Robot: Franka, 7 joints.
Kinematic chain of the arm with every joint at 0, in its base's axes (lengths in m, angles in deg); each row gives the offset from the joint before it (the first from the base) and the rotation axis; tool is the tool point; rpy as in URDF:
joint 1: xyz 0 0 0.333 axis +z
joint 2: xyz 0 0 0 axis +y
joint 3: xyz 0 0 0.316 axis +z
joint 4: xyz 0.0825 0 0 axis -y
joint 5: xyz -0.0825 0 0.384 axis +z
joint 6: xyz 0 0 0 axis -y
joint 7: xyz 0.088 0 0 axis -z
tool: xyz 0 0 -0.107 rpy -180 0 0
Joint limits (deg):
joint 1: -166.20..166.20
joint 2: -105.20..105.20
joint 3: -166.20..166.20
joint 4: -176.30..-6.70
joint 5: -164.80..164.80
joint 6: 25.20..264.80
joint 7: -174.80..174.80
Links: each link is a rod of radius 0.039 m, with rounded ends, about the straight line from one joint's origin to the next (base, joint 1, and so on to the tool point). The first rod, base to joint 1, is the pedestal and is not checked.
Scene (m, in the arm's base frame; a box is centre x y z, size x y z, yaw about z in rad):
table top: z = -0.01
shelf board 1: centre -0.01 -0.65 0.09 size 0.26 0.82 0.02 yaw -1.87
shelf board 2: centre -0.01 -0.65 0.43 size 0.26 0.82 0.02 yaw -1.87
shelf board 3: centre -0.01 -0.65 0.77 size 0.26 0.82 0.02 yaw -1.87
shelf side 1: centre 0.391 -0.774 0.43 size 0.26 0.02 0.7 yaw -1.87
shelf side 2: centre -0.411 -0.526 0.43 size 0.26 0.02 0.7 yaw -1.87
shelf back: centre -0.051 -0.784 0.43 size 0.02 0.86 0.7 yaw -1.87
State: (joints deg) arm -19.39 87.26 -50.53 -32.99 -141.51 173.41 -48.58
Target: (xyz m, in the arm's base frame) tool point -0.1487 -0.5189 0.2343
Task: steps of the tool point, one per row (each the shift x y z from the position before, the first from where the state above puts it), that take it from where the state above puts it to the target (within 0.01 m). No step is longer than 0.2 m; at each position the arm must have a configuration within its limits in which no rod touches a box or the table.
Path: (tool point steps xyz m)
1: -0.0725 -0.0319 -0.0230
2: -0.0775 -0.0290 0.0269
3: -0.0735 -0.0122 0.0677
4: -0.0668 0.0148 0.0922
5: -0.1528 -0.0026 -0.0041
6: -0.1308 0.0433 -0.0138
7: -0.0963 0.0765 -0.0171
8: -0.0561 0.0945 -0.0145
9: -0.0230 -0.0692 -0.0027
10: -0.0213 -0.0685 0.0004
11: -0.0187 -0.0664 0.0023

